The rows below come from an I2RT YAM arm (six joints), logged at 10 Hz.
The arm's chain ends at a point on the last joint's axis. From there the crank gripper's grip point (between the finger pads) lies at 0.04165 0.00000 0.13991 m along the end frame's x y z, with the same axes.
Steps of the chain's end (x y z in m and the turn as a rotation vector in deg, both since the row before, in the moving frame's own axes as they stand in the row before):
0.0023, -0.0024, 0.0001, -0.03, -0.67, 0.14
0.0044, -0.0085, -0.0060, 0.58, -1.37, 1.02
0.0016, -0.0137, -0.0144, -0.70, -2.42, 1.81
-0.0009, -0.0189, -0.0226, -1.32, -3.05, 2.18
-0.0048, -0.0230, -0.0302, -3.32, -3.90, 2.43
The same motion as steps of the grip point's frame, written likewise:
0.0007, -0.0022, 0.0006, -0.03, -0.67, 0.14
0.0010, -0.0092, -0.0050, 0.58, -1.37, 1.02
-0.0044, -0.0108, -0.0128, -0.70, -2.42, 1.81
-0.0085, -0.0142, -0.0206, -1.32, -3.05, 2.18
-0.0146, -0.0133, -0.0280, -3.32, -3.90, 2.43

